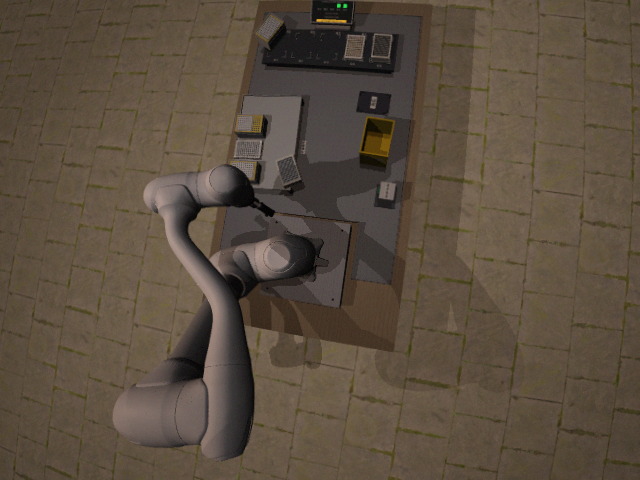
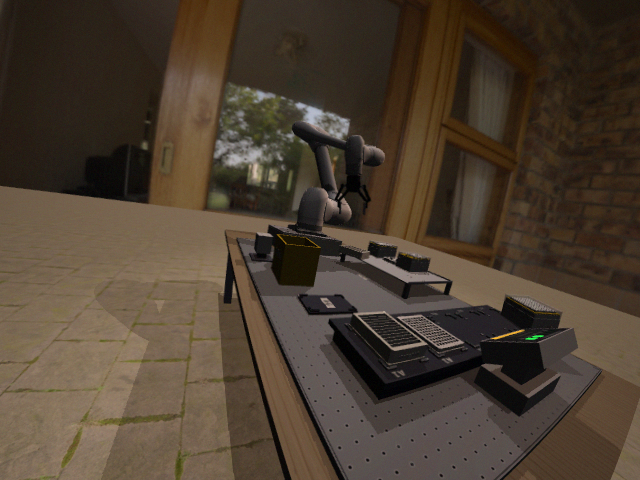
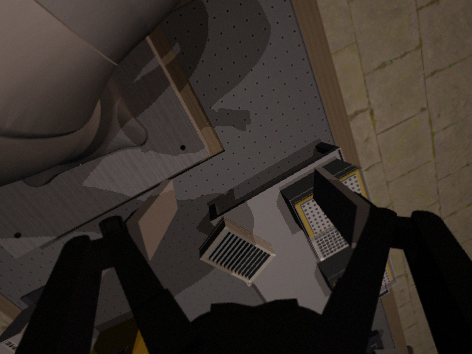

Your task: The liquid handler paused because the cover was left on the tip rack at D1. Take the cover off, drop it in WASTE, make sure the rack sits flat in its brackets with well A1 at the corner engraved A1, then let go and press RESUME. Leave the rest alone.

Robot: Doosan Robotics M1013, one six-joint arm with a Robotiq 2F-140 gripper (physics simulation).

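Frame: origin at the arm's base, x ahead, y right, z down, level; metres.
Where they show: gripper, fingertip midpoint: (image 2: 352, 214) (image 3: 243, 189); arm's base, link origin: (image 2: 307, 233) (image 3: 58, 104).
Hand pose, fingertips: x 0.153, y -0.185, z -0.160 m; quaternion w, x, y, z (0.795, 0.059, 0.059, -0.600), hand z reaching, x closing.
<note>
Each offset is from my fingertips to the top centre of the thing. "*": to the spot under its first point. Level surfaces: height alone.
My gripper (image 1: 268, 211) (image 2: 352, 207) (image 3: 243, 189) is open and empty, high above the table near the arm's base. A tip rack with a yellow-edged top @[dz +0.117, dx +0.857, dy -0.213 m] (image 1: 269, 29) (image 2: 531, 310) sits turned askew at the D1 end of the dark deck @[dz +0.197 m] (image 1: 330, 50) (image 2: 467, 322). Whether a clear cover is on it, its A1 corner and its seating cannot be made out. The yellow WASTE bin @[dz +0.109, dx +0.398, dy +0.396 m] (image 1: 374, 153) (image 2: 296, 260) (image 3: 115, 341) stands mid-table. The control screen @[* dz +0.131, dx +0.974, dy +0.069 m] (image 1: 332, 12) (image 2: 527, 341) shows two green lights and an orange bar; its RESUME button is unreadable.
Two labware pieces @[dz +0.183, dx +0.848, dy +0.200 m] (image 1: 355, 46) @[dz +0.166, dx +0.858, dy +0.323 m] (image 1: 381, 46) sit on the deck's other end. A low pale cart @[dz +0.178, dx +0.321, dy -0.097 m] (image 1: 279, 113) (image 2: 408, 271) (image 3: 280, 270) carries several racks and a slotted box @[dz +0.152, dx +0.198, dy +0.050 m] (image 1: 288, 170) (image 2: 354, 251) (image 3: 237, 255). A flat dark pad @[* dz +0.235, dx +0.615, dy +0.379 m] (image 1: 382, 103) and a small labelled box @[dz +0.140, dx +0.189, dy +0.483 m] (image 1: 386, 191) are near the bin.
</note>
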